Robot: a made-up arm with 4 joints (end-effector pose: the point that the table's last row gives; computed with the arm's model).
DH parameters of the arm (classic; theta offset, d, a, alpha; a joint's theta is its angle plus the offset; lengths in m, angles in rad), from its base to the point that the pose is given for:
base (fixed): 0 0.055 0 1.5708
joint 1: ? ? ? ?
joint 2: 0 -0.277 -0.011 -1.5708
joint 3: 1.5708 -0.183 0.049 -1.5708
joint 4: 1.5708 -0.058 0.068 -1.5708
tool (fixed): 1.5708 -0.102 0 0
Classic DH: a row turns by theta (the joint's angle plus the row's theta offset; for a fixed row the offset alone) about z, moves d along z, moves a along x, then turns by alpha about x.
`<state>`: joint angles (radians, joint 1 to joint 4).
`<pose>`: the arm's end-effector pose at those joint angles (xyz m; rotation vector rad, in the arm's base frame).
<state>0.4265 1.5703 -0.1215 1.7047</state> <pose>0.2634 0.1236 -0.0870 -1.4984 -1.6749 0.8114</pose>
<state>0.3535 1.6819 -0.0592 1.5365</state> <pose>0.2642 0.1586 -0.1226 -1.3502 -1.5492 1.1044</pose>
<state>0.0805 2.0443 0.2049 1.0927</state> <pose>0.1852 0.2543 -0.2547 -0.9546 -1.0490 1.8842</pose>
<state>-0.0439 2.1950 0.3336 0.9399</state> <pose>0.1233 0.2807 -0.2980 -0.8255 -0.8392 2.1437</pose>
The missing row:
joint 1: 0 -0.081 -0.094 -1.5708
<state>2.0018 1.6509 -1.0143 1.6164</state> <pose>0.1175 0.1032 0.3148 0.7495 2.5839 0.1172</pose>
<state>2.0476 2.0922 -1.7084 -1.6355</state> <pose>0.2148 0.1975 0.0845 -0.6598 0.9277 2.9217</pose>
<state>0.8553 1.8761 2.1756 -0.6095</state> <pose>0.2591 -0.0413 0.0069 -1.4057 0.8044 -0.1483</pose>
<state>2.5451 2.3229 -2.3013 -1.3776</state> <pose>0.1293 0.1839 0.1407 0.7900 -1.0755 -2.4835</pose>
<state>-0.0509 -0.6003 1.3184 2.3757</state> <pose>-0.1653 -0.1291 -0.2523 -1.5431 1.1101 1.1713</pose>
